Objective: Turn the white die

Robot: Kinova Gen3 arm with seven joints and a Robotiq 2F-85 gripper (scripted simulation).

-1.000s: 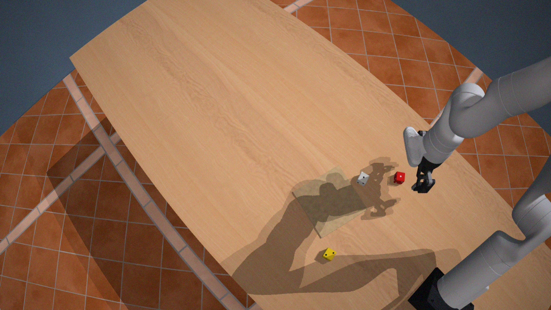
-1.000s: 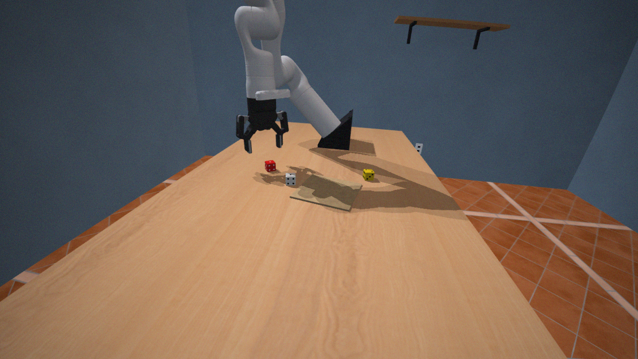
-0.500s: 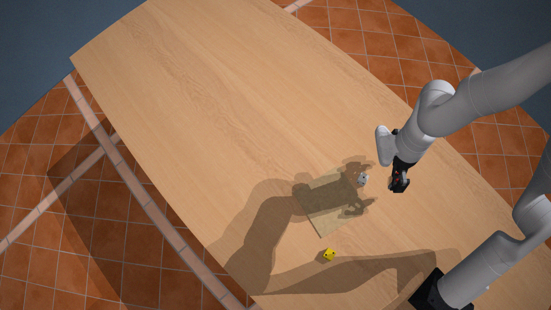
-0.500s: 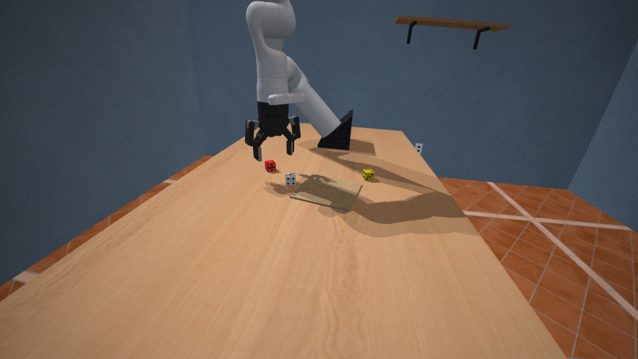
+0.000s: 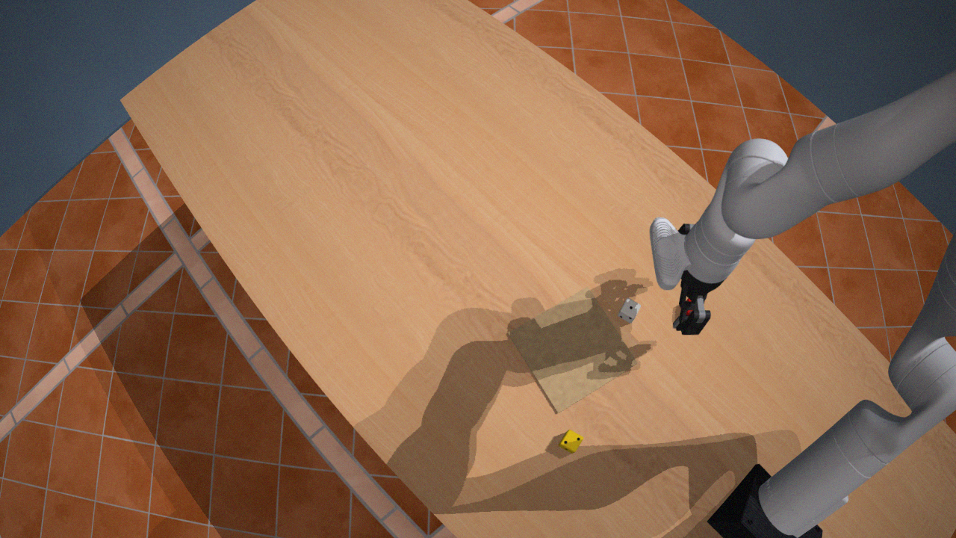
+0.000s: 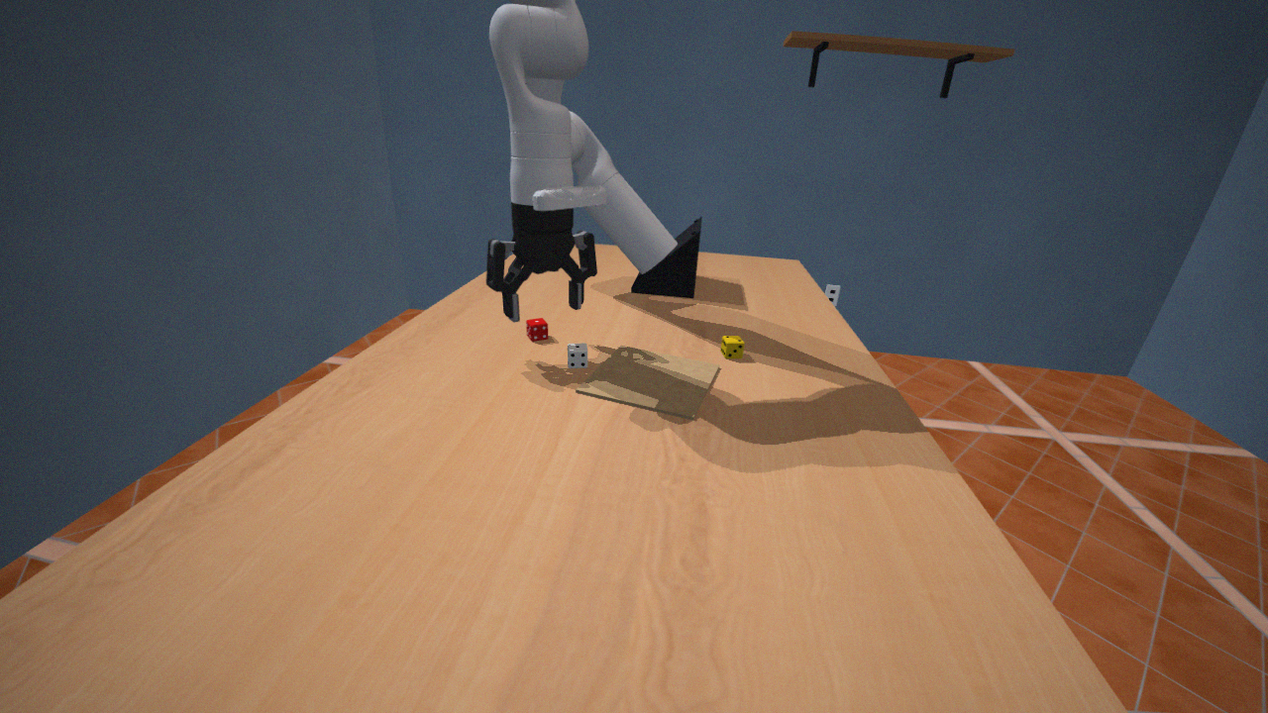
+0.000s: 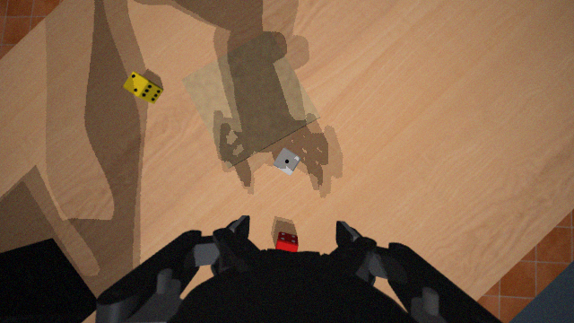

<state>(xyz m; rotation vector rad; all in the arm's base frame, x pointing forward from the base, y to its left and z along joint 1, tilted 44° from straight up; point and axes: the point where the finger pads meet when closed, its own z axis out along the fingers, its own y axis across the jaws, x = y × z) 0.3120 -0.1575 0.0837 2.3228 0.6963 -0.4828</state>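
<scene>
Now: hand 4 cm above the red die, 3 cm past it and 2 cm to the left of it. Also, from my hand: white die: 5 cm to the left, 5 cm ahead, 4 cm below; then tan mat: 14 cm to the left, 8 cm ahead, 5 cm below; then yellow die: 26 cm to the left, 4 cm below.
</scene>
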